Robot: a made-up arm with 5 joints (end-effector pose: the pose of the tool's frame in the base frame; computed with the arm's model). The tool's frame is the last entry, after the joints.
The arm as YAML. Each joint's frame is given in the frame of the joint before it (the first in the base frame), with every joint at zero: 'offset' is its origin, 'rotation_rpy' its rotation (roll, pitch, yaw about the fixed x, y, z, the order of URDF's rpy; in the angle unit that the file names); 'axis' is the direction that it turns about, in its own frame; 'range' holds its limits. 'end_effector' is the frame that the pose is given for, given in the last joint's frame.
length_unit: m
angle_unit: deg
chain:
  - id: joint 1
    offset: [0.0, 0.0, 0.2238]
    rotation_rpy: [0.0, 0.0, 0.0]
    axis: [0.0, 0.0, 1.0]
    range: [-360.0, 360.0]
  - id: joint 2
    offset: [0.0, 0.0, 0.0]
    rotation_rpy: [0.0, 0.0, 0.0]
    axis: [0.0, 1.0, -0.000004]
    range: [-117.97, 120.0]
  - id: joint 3
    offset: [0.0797, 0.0, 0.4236]
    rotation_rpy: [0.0, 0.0, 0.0]
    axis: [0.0, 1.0, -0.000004]
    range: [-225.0, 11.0]
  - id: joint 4
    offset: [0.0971, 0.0, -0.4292]
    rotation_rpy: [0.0, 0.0, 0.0]
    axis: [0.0, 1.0, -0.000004]
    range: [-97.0, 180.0]
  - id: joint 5
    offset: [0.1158, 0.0, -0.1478]
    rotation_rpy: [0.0, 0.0, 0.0]
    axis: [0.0, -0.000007, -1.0]
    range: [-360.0, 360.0]
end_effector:
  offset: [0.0, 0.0, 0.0]
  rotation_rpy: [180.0, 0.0, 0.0]
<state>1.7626 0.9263 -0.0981 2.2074 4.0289</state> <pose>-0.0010 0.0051 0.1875 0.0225 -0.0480 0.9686 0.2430</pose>
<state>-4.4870 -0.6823 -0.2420 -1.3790 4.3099</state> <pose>-0.0510 0.2225 0.6067 -0.1257 0.3871 0.9099 0.0808</pose>
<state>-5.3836 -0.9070 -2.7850 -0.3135 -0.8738</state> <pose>-0.4847 -0.6103 0.8705 0.2646 0.3244 -0.9081 0.0117</pose>
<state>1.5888 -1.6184 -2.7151 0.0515 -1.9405</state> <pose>0.0188 -1.0441 0.3082 0.1040 -0.5297 0.8288 0.1473</pose>
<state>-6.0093 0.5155 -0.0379 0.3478 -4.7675</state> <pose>0.1319 0.0371 -0.0581 0.7451 -0.5329 -0.2509 0.3129</pose>
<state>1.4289 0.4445 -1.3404 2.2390 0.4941</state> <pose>0.0752 0.5267 0.2334 0.6989 0.3527 -0.3561 0.5102</pose>
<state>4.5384 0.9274 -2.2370 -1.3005 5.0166</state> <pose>-0.1388 -0.7894 0.5832 0.2552 -0.0622 0.0628 0.9629</pose>
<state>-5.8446 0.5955 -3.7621 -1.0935 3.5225</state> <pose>0.0111 0.0052 0.9169 0.0153 -0.5303 0.3377 0.7775</pose>
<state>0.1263 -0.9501 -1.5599 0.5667 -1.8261</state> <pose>-0.0275 -0.0035 1.1004 0.3159 0.4672 0.5451 0.6204</pose>
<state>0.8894 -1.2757 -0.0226 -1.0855 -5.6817</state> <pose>0.0472 0.0581 0.5882 -0.3661 -0.0531 -0.6827 0.6302</pose>
